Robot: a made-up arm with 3 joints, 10 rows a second.
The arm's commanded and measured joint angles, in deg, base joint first. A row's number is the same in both.
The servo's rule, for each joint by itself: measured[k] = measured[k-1] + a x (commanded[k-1-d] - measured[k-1]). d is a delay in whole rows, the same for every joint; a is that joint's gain. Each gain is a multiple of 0.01, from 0.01 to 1. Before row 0 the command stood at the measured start. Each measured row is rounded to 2 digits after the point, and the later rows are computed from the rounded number. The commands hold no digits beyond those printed.
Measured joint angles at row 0:
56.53, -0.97, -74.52
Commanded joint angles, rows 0 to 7:
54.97, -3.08, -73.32
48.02, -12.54, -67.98
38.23, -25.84, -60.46
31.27, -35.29, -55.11
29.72, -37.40, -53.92
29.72, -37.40, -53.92
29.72, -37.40, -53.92
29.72, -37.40, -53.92
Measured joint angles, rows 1 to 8:
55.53, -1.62, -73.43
50.72, -5.01, -68.47
42.73, -11.47, -61.18
35.40, -18.85, -55.66
31.76, -24.60, -54.08
30.45, -28.57, -53.93
29.98, -31.31, -53.92
29.81, -33.20, -53.92
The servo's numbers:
d 0
a 0.64 0.31 0.91

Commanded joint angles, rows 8 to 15:
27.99, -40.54, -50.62
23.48, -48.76, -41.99
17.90, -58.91, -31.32
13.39, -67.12, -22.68
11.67, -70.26, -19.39
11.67, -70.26, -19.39
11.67, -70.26, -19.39
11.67, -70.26, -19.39
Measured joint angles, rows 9 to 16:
28.65, -35.48, -50.92
25.34, -39.60, -42.79
20.58, -45.59, -32.35
15.98, -52.26, -23.55
13.22, -57.84, -19.76
12.23, -61.69, -19.42
11.87, -64.35, -19.39
11.74, -66.18, -19.39

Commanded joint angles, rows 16 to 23:
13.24, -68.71, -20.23
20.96, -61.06, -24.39
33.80, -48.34, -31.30
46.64, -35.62, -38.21
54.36, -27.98, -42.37
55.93, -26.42, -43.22
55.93, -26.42, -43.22
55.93, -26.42, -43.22
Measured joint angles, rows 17 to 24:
12.70, -66.96, -20.15
17.99, -65.13, -24.01
28.11, -59.93, -30.64
39.97, -52.39, -37.53
49.18, -44.82, -41.93
53.50, -39.12, -43.10
55.06, -35.18, -43.21
55.62, -32.46, -43.22

